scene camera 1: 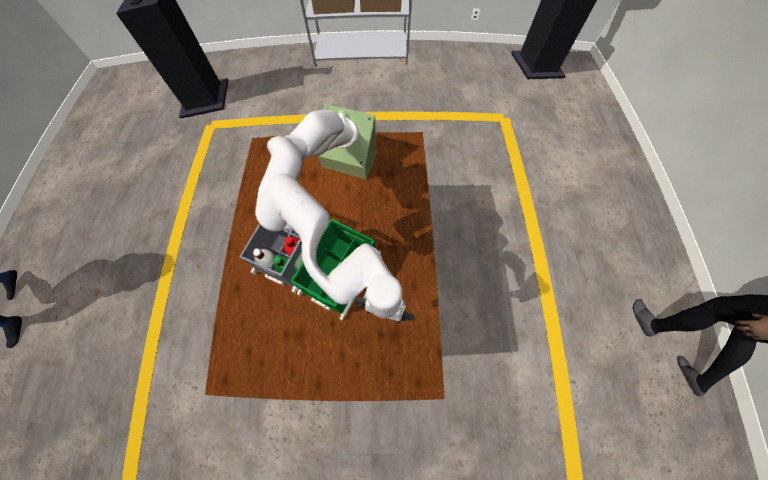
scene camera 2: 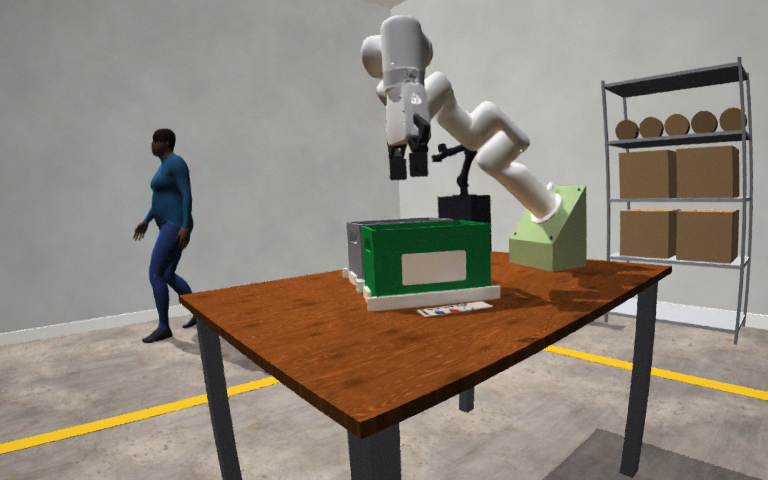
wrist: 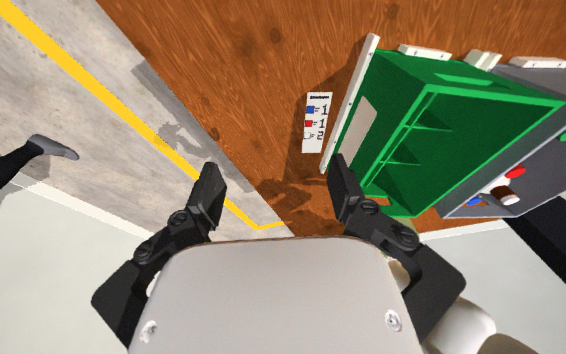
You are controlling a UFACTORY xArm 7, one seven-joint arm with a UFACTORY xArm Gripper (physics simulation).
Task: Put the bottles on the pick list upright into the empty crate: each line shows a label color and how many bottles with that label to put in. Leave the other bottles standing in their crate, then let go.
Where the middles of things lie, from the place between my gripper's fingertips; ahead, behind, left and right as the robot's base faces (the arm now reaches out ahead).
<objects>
The white strip (scene camera 2: 392, 302) lies 26 cm below my hand, 17 cm behind it and 7 cm to the right of it. The rest, counted from my hand: pick list (wrist: 318, 103) (28 cm below, 16 cm behind, 1 cm to the right).
</objects>
